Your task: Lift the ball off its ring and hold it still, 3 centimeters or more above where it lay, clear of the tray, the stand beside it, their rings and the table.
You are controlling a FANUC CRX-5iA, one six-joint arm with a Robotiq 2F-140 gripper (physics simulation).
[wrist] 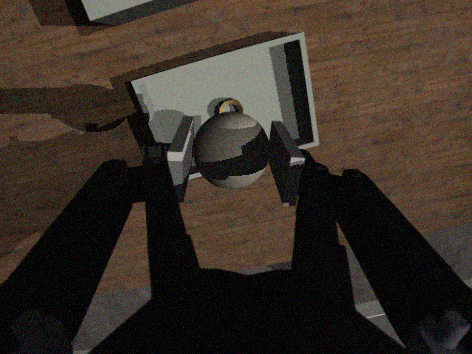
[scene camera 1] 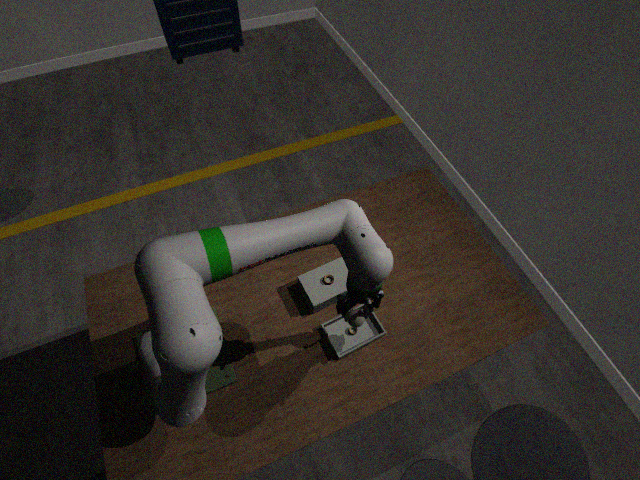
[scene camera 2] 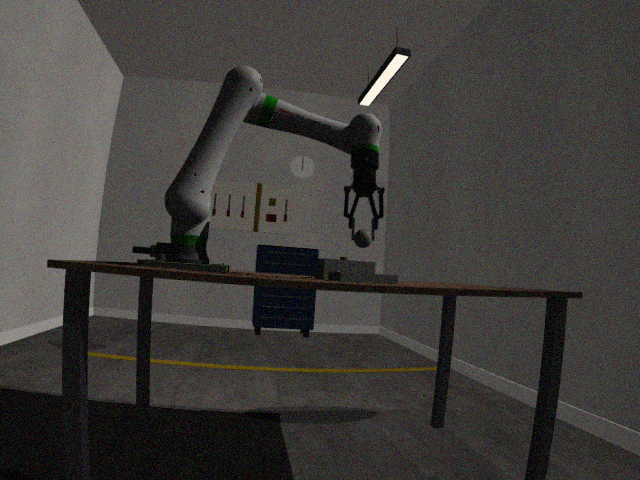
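Seen in the pictures: gripper, fingertip midpoint: (wrist: pixel 231 137) (scene camera 1: pixel 355 315) (scene camera 2: pixel 362 240); arm's base, origin of the base link: (scene camera 2: pixel 187 262).
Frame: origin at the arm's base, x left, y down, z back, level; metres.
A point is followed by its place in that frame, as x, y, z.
Note:
A grey ball (scene camera 1: pixel 359 320) @(-0.163, -0.141, -0.556) (scene camera 2: pixel 362 238) @(-0.171, -0.116, -0.545) (wrist: pixel 231 150) @(-0.133, -0.146, -0.557) is held between the two fingertips of my gripper (scene camera 2: pixel 363 236) @(-0.135, -0.114, -0.559) (wrist: pixel 231 137) @(-0.135, -0.114, -0.559), which is shut on it. In the second scene view the ball hangs well above the tray (scene camera 2: pixel 386 278) @(-0.208, 0.005, -0.619), with a wide gap under it. The tray (scene camera 1: pixel 362 346) @(-0.211, 0.002, -0.561) (wrist: pixel 309 90) @(-0.138, -0.007, -0.654) is pale, shallow and rectangular. Its small tan ring (scene camera 1: pixel 352 331) @(-0.145, 0.018, -0.560) (wrist: pixel 238 103) @(-0.136, 0.007, -0.573) lies on the tray floor and bears nothing; the ball hides part of it in the wrist view. The ball touches neither tray, stand, rings nor table.
The pale box-shaped stand (scene camera 1: pixel 314 290) @(0.029, -0.050, -0.492) (scene camera 2: pixel 356 269) @(-0.021, -0.019, -0.583) (wrist: pixel 107 9) @(-0.020, -0.049, -0.482) is beside the tray, with a second tan ring (scene camera 1: pixel 327 279) @(0.048, -0.050, -0.553) (scene camera 2: pixel 343 258) @(0.028, -0.056, -0.547) on top. Both stand on the wooden table (scene camera 1: pixel 439 289) @(-0.145, 0.021, -0.944) (scene camera 2: pixel 491 290) @(-0.426, 0.022, -0.858) (wrist: pixel 390 125) @(-0.215, 0.021, -0.768). The arm's base is at the table's other end.

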